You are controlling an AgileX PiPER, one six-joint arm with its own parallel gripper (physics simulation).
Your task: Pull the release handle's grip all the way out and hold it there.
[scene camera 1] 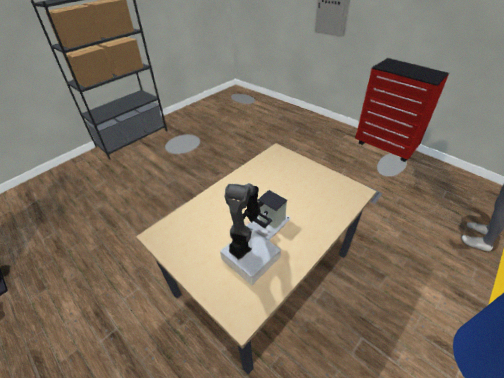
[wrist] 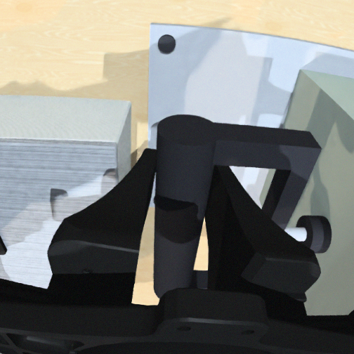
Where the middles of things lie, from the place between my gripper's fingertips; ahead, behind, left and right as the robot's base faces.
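There is the pale base plate (wrist: 233,76), and my hand is 10 cm short of it, 3 cm to the left of it and 9 cm above it.
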